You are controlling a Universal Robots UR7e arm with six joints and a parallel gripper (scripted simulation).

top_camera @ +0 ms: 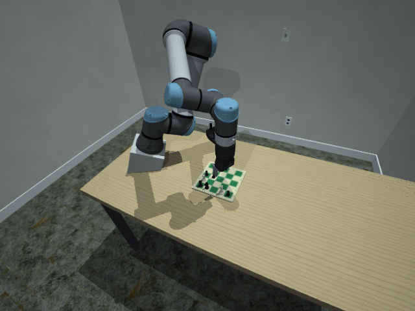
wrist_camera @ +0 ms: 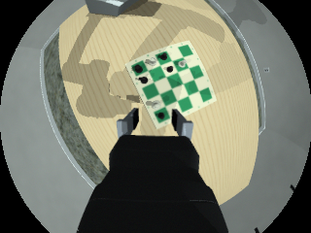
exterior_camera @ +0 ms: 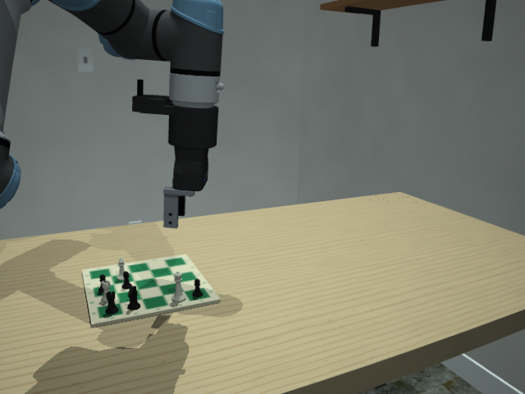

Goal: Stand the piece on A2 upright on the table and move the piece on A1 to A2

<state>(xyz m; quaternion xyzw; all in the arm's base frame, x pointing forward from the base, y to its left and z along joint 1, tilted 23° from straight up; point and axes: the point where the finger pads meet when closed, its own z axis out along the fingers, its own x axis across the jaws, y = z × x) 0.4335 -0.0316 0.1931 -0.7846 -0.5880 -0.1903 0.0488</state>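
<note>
The white chess piece is 140 mm below my hand and 10 mm to the left of it. The rest, counted from my hand: chessboard (170 mm below, 80 mm to the left, 60 mm behind).
</note>
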